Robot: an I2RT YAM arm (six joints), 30 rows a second.
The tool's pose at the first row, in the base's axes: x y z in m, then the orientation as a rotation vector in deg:
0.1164, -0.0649, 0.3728, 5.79, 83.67, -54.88
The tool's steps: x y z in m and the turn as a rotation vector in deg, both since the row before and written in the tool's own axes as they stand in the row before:
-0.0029, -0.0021, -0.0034, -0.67, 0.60, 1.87
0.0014, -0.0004, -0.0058, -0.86, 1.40, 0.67
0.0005, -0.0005, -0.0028, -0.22, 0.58, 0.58
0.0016, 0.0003, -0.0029, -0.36, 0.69, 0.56
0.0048, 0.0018, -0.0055, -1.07, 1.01, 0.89
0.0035, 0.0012, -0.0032, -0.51, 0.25, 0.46
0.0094, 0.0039, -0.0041, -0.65, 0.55, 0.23
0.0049, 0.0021, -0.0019, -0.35, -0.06, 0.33
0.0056, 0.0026, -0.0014, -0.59, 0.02, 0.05
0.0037, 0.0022, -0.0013, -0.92, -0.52, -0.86
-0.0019, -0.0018, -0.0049, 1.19, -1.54, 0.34
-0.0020, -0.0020, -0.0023, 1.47, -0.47, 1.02
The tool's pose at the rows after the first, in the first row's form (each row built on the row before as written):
0.1130, -0.0628, 0.3757, 6.94, 84.20, -52.91
0.1080, -0.0603, 0.3737, 7.46, 85.75, -51.80
0.1054, -0.0592, 0.3731, 8.00, 86.27, -51.20
0.1030, -0.0579, 0.3712, 8.47, 86.96, -50.51
0.0988, -0.0553, 0.3655, 8.82, 88.17, -49.02
0.0963, -0.0539, 0.3616, 8.91, 88.52, -48.27
0.0934, -0.0522, 0.3511, 8.86, 89.25, -47.60
0.0921, -0.0514, 0.3457, 8.83, 89.27, -47.06
0.0913, -0.0507, 0.3395, 8.45, 89.51, -46.55
0.0907, -0.0497, 0.3352, 6.90, 89.53, -46.47
0.0860, -0.0476, 0.3374, 7.38, 87.56, -47.06
0.0833, -0.0470, 0.3398, 9.03, 86.36, -47.36

